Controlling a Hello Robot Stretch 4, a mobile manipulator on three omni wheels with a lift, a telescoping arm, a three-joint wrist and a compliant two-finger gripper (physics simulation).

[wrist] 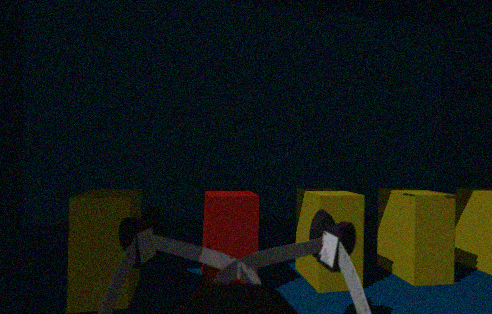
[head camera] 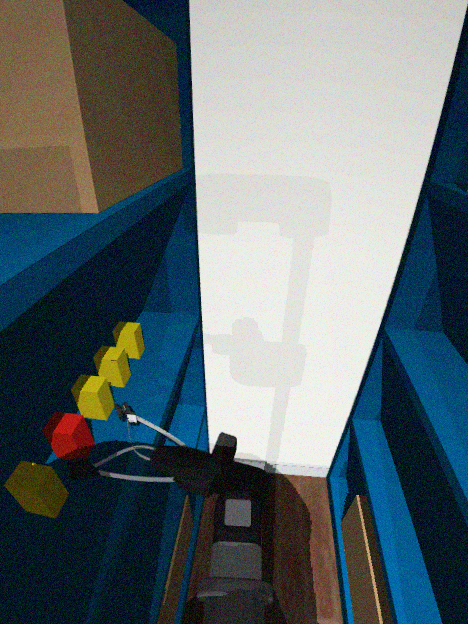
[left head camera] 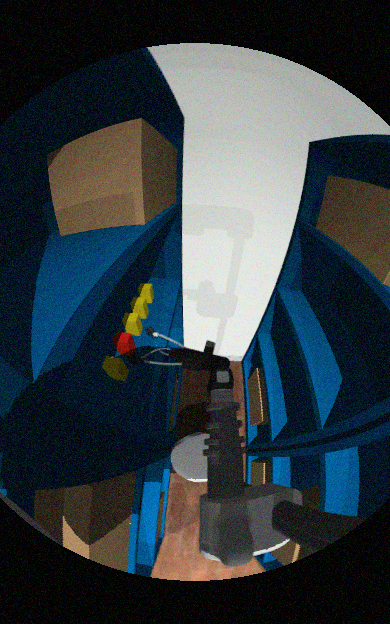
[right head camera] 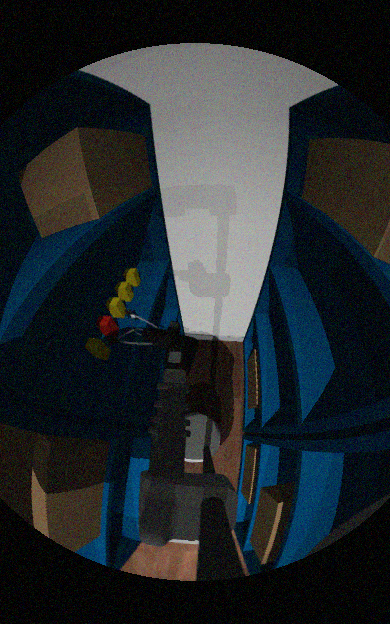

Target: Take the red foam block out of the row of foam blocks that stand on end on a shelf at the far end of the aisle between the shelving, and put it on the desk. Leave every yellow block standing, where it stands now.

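Places are measured from the robot's base along level axes (x ahead, y left, z up), in metres.
Pixels of known places: gripper, fingertip midpoint: [wrist: 238, 227] [head camera: 92, 433] [left head camera: 136, 342] [right head camera: 115, 324]; robot's base at its link origin: [left head camera: 197, 455] [right head camera: 194, 436].
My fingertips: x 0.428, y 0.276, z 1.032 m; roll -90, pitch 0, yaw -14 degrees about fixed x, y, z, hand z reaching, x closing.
Observation:
Ahead of a thing's pixels: the offset from my fingertips to its top centre. Level surfaces: height alone.
The red foam block {0.004 m ahead, 0.055 m left, 0.021 m up} [head camera: 73, 437] [left head camera: 125, 344] [right head camera: 108, 325] [wrist: 231, 220] stands upright on the blue shelf on the left. One dark yellow block {0.104 m back, 0.061 m left, 0.021 m up} [head camera: 36, 488] [wrist: 92, 270] stands on its near side, left in the wrist view. On its far side a yellow block {0.107 m ahead, 0.049 m left, 0.021 m up} [head camera: 95, 399] [wrist: 309, 270], another yellow block {0.208 m ahead, 0.043 m left, 0.021 m up} [head camera: 114, 366] [wrist: 434, 240] and a last yellow block {0.315 m ahead, 0.036 m left, 0.021 m up} [head camera: 131, 340] [wrist: 480, 235] stand upright. My gripper [head camera: 103, 440] [left head camera: 142, 345] [right head camera: 122, 326] [wrist: 238, 227] is open and empty in front of the red block, its fingertips spread wider than that block. The desk does not show.
A large cardboard box {0.293 m ahead, 0.052 m left, 0.658 m up} [head camera: 125, 110] [left head camera: 100, 180] [right head camera: 65, 180] sits on the shelf above the row. The blue shelving on the right [head camera: 403, 372] borders the narrow aisle. A white wall [head camera: 312, 126] closes its end. The brown floor {1.059 m down} [head camera: 322, 544] shows below the arm.

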